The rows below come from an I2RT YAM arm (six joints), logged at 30 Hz.
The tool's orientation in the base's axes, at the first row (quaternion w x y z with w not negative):
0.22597 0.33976 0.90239 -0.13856
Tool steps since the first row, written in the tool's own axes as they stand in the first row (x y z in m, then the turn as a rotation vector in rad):
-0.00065 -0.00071 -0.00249 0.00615 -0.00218 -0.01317
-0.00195 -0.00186 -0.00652 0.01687 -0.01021 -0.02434
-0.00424 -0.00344 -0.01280 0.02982 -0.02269 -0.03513
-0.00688 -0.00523 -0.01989 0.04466 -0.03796 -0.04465
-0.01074 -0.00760 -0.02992 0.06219 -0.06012 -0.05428
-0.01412 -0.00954 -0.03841 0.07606 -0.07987 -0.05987
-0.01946 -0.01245 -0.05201 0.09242 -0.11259 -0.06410
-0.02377 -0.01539 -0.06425 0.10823 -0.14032 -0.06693
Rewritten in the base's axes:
-0.00083 0.00013 0.00253 -0.00971 0.00711 0.00844
-0.00200 0.00020 0.00676 -0.02579 0.01165 0.01344
-0.00351 0.00032 0.01346 -0.04624 0.01402 0.01741
-0.00518 0.00042 0.02105 -0.06945 0.01487 0.01962
-0.00736 0.00061 0.03184 -0.09914 0.01222 0.02124
-0.00908 0.00076 0.04102 -0.12349 0.00768 0.02099
-0.01175 0.00118 0.05567 -0.15784 -0.00552 0.01957
-0.01470 0.00160 0.06864 -0.18801 -0.01593 0.01674

